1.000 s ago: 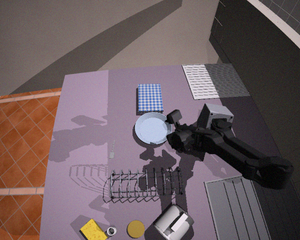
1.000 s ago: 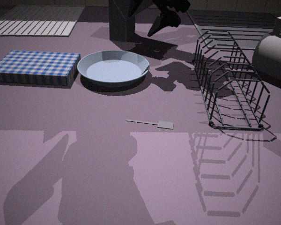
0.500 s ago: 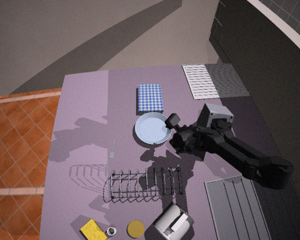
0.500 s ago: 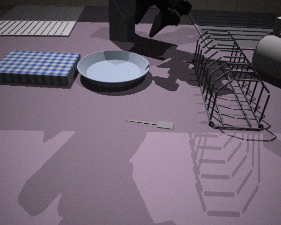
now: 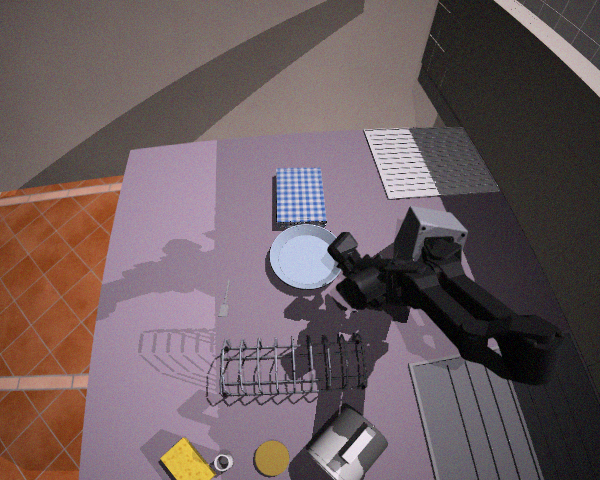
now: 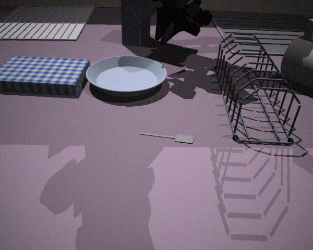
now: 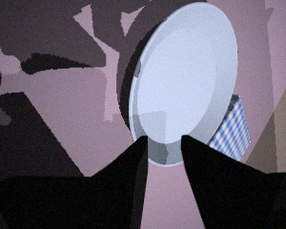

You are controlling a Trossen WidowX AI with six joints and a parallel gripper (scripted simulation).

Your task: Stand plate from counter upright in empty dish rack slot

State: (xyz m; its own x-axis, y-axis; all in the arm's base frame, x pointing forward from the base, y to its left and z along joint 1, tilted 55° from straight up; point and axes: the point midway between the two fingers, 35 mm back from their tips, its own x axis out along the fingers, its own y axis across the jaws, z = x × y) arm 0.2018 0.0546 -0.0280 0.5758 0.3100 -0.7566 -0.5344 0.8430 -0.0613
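Now: hand 10 cm short of the pale blue plate, 9 cm above it and 8 cm to the left of it. Round my hand: yellow disc 42 cm to the left, 15 cm ahead, 10 cm below; small spatula 30 cm ahead, 11 cm below, 6 cm to the left; white toaster 40 cm to the left, 5 cm below.
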